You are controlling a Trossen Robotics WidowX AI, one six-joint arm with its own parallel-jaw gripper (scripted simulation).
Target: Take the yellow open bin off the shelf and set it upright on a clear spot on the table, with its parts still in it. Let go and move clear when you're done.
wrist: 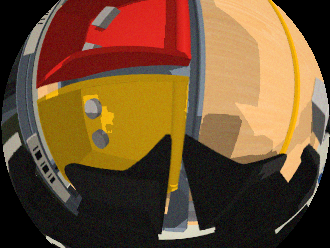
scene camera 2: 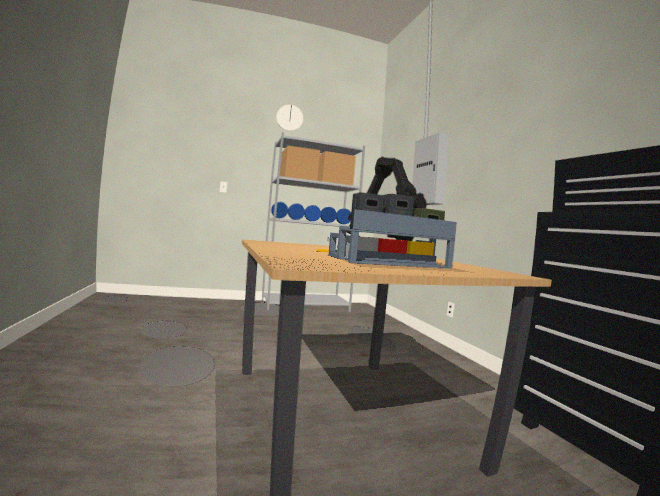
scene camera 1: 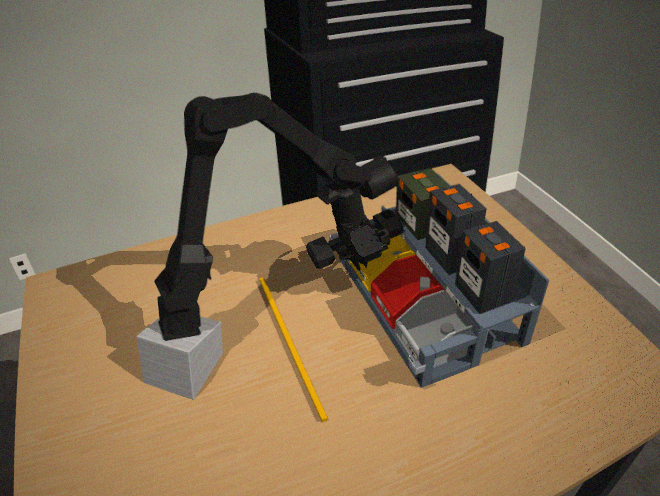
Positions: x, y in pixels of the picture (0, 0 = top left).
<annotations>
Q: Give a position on a yellow bin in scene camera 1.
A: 375, 267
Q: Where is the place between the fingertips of my gripper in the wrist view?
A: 175, 139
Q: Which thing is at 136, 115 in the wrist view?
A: A yellow bin.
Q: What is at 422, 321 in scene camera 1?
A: A grey bin.
</annotations>
